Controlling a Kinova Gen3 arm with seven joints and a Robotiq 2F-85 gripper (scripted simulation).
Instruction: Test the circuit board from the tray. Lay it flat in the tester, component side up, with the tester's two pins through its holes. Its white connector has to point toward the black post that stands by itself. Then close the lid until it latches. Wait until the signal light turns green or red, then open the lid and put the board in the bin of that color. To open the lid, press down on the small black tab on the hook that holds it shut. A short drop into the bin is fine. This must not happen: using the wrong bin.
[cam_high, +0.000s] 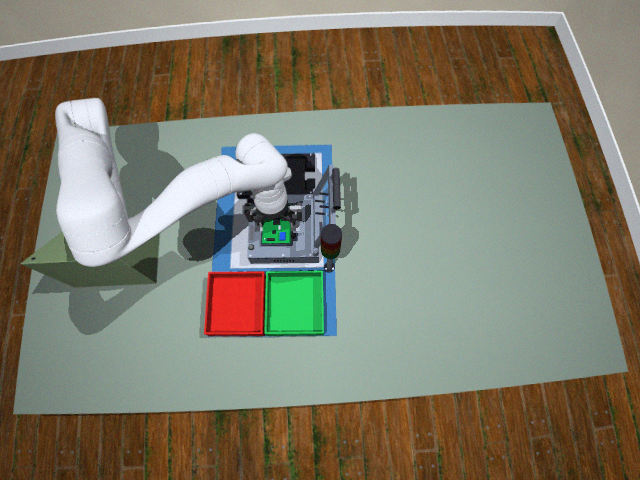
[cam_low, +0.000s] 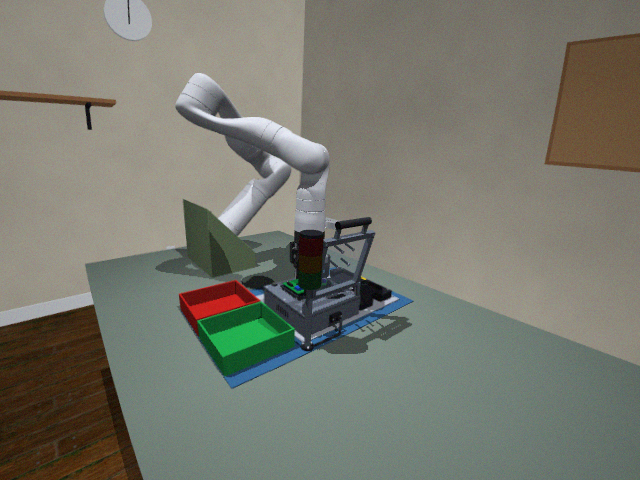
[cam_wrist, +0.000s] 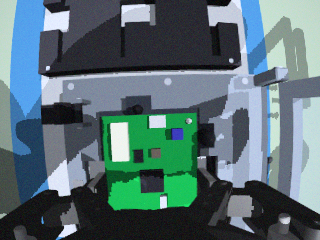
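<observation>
Now: the green circuit board right at my hand. From my hand the other things lie so: nest: 1 cm ahead, 1 cm to the left, 1 cm below; then black latch hook: 6 cm behind, 6 cm to the left, 1 cm above; then clear lid: 12 cm ahead, 10 cm above.
</observation>
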